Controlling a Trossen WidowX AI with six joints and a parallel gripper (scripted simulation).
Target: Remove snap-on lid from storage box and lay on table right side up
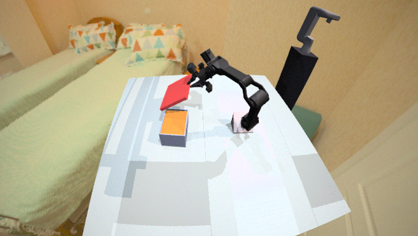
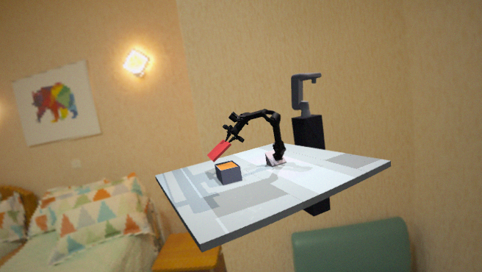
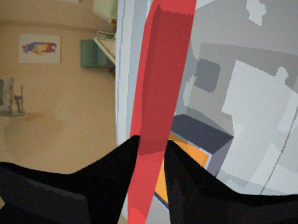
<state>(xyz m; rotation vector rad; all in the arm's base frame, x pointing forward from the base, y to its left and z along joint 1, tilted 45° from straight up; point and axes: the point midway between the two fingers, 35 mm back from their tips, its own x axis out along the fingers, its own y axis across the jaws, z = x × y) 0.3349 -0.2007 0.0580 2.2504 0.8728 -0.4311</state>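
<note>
The red lid is 70 mm ahead of my gripper tip and 40 mm below it. Also, from my gripper tip: storage box: 70 mm ahead, 150 mm to the left, 180 mm below.
</note>
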